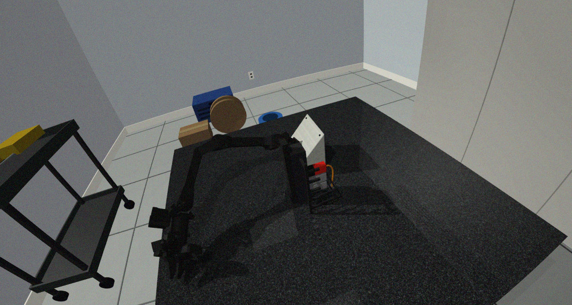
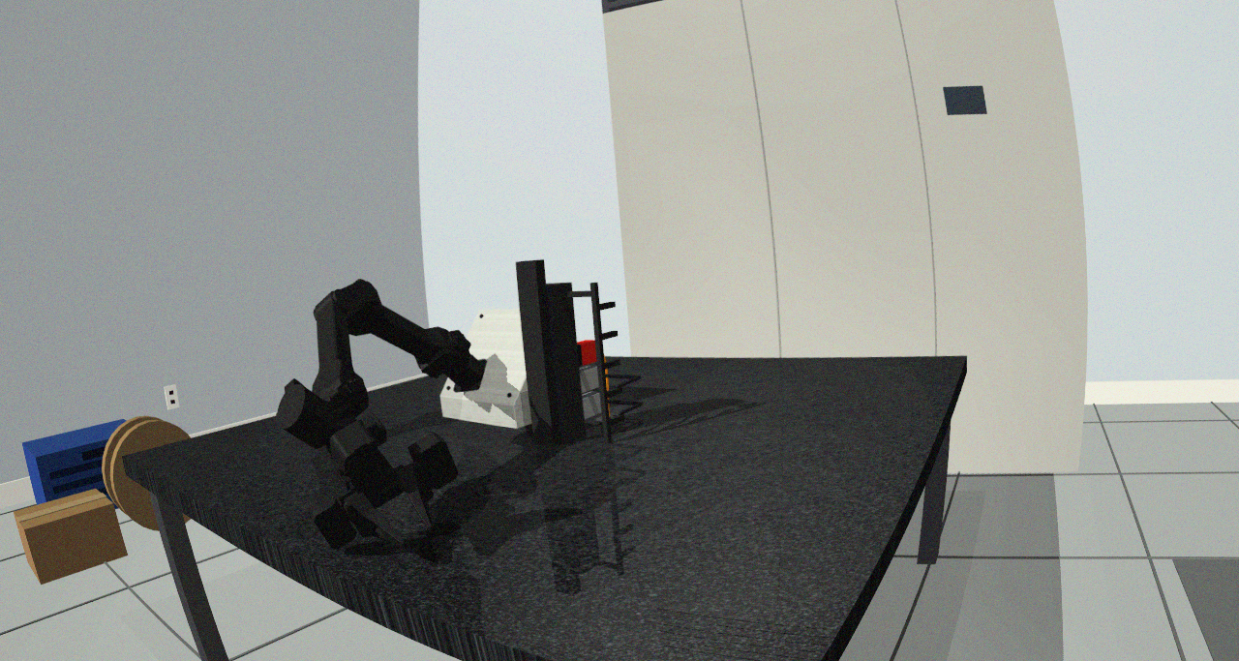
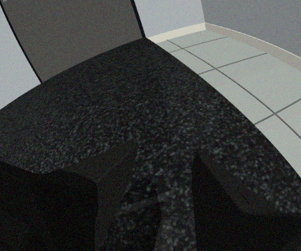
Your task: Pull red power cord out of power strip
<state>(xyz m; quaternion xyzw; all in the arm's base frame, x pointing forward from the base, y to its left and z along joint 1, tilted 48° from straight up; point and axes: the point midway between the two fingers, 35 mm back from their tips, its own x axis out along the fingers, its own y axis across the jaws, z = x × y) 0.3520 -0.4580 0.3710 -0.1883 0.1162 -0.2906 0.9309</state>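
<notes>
My gripper tip is 570 mm to the right of the red plug, 140 mm past it and 100 mm below it. The rest, counted from my gripper tip: black power strip 500 mm to the left, 150 mm behind, 90 mm above.
</notes>
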